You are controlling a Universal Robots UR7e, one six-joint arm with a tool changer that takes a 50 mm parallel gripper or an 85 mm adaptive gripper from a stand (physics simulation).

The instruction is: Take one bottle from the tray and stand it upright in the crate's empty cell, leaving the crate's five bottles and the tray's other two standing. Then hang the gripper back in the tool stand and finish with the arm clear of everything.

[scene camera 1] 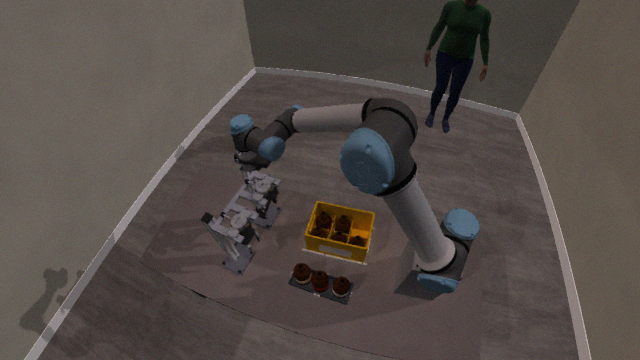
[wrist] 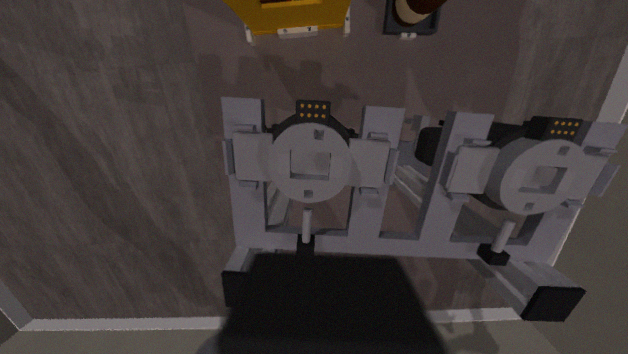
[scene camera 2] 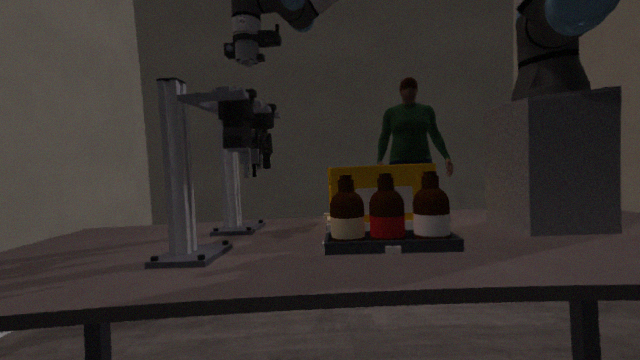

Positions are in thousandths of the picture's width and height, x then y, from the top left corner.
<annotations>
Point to a red-labelled bottle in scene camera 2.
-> At 604, 576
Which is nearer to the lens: the cream-labelled bottle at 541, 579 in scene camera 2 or the gripper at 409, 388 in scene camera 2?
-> The cream-labelled bottle.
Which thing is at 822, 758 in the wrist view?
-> A tool stand.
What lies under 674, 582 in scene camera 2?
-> A white-labelled bottle.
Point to a gripper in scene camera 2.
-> At 368, 318
</annotations>
